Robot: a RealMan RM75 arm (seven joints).
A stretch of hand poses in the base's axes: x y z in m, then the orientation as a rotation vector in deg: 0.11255 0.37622 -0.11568 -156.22 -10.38 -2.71; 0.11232 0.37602 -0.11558 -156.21 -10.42 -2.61; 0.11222 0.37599 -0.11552 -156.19 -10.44 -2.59; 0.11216 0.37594 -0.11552 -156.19 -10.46 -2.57; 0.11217 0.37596 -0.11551 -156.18 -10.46 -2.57; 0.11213 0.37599 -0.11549 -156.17 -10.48 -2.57; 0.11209 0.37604 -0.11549 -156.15 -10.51 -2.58; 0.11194 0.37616 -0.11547 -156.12 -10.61 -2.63; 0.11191 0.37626 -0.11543 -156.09 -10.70 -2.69; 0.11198 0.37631 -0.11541 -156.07 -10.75 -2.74; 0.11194 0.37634 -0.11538 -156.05 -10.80 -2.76; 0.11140 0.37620 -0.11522 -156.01 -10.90 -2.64; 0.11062 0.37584 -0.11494 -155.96 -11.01 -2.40; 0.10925 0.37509 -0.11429 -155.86 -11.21 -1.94; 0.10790 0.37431 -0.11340 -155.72 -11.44 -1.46; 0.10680 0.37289 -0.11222 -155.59 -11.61 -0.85; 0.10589 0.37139 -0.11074 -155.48 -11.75 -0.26; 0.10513 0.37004 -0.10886 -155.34 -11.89 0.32; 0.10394 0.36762 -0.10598 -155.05 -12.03 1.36; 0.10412 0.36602 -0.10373 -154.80 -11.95 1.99
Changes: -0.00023 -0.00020 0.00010 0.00 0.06 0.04; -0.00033 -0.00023 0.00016 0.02 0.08 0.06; -0.00039 -0.00028 0.00016 0.02 0.09 0.08; -0.00038 -0.00026 0.00017 0.03 0.09 0.08; -0.00042 -0.00023 0.00019 0.04 0.09 0.09; -0.00046 -0.00018 0.00019 0.06 0.07 0.11; -0.00061 -0.00006 0.00021 0.08 0.03 0.18; -0.00064 0.00004 0.00025 0.11 -0.03 0.23; -0.00057 0.00009 0.00027 0.12 -0.07 0.26; -0.00061 0.00012 0.00030 0.14 -0.09 0.30; -0.00115 -0.00002 0.00046 0.17 -0.02 0.39; -0.00193 -0.00038 0.00074 0.20 0.13 0.50; -0.00330 -0.00113 0.00139 0.27 0.43 0.72; -0.00465 -0.00191 0.00228 0.38 0.74 0.96; -0.00575 -0.00333 0.00346 0.47 1.15 1.17; -0.00666 -0.00483 0.00494 0.54 1.55 1.36; -0.00742 -0.00618 0.00682 0.64 1.94 1.56; -0.00861 -0.00860 0.00970 0.87 2.67 1.83; -0.00843 -0.01020 0.01195 1.09 3.14 1.88
